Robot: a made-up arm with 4 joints.
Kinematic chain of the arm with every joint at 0, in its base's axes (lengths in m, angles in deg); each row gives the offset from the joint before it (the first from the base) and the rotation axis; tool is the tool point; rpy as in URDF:
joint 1: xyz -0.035 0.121 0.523 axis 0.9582 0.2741 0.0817
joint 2: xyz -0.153 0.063 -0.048 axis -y
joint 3: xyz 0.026 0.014 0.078 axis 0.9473 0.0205 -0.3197
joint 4: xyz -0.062 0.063 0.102 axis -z
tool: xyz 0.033 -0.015 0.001 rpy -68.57 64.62 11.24
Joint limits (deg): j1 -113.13..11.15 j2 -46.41..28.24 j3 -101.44..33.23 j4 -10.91..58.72
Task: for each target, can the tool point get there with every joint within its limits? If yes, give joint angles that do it. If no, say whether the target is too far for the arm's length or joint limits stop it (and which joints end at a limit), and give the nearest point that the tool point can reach.
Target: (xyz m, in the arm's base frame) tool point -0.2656 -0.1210 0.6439
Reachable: no: joint limits stop it (at a limit: joint 1, joint 3) | nearest point -0.2571 0.1487 0.6643 | short by 0.271 m
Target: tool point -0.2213 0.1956 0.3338
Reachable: yes | joints -62.36 10.54 -91.22 46.53
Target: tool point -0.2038 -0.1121 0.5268
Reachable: no: joint limits stop it (at a limit: joint 1, joint 2, joint 3, joint 4) | nearest point -0.1497 -0.0285 0.3353 | short by 0.216 m
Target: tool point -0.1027 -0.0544 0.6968
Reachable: no: joint limits stop it (at a limit: joint 1, joint 3) | nearest point -0.1289 0.1498 0.6662 | short by 0.208 m
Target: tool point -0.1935 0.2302 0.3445
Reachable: yes | joints -64.11 0.39 -68.37 23.74
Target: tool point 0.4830 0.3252 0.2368
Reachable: no: too far | nearest point -0.0101 0.1538 0.3737 | short by 0.540 m
